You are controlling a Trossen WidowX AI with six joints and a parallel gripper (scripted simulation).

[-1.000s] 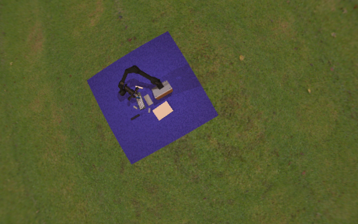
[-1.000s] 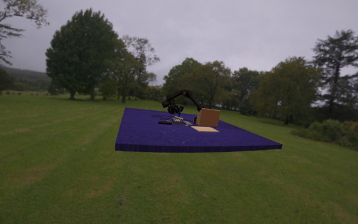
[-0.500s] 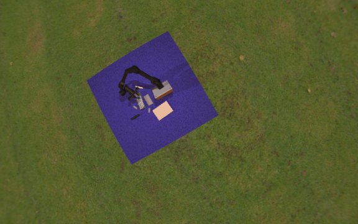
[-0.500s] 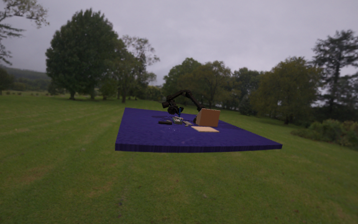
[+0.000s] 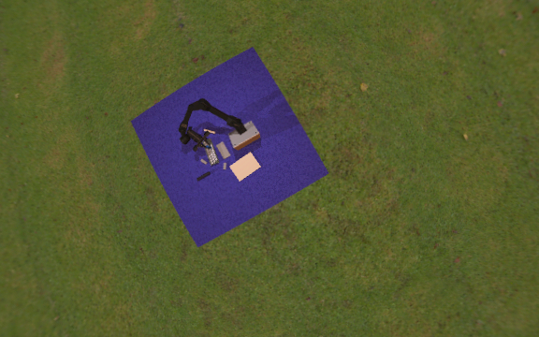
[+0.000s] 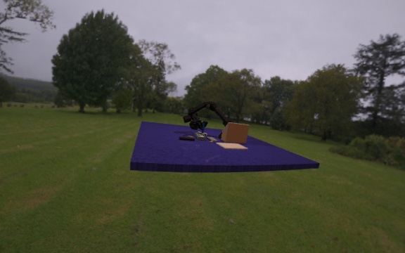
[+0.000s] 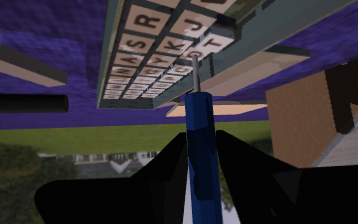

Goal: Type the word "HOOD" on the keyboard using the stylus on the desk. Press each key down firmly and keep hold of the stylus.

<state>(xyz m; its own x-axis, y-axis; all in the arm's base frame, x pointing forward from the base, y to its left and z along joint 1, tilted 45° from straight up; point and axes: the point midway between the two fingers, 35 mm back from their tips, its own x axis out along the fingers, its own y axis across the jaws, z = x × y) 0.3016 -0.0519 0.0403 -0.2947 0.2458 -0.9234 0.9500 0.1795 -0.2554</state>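
The grey slab is 7 cm to the left of my gripper tip, 7 cm behind it and 6 cm below it. Round my gripper tip: grey stylus tip: 5 cm below; then pale stick: 14 cm to the right, 6 cm below, 6 cm behind; then blue stylus: 1 cm below.
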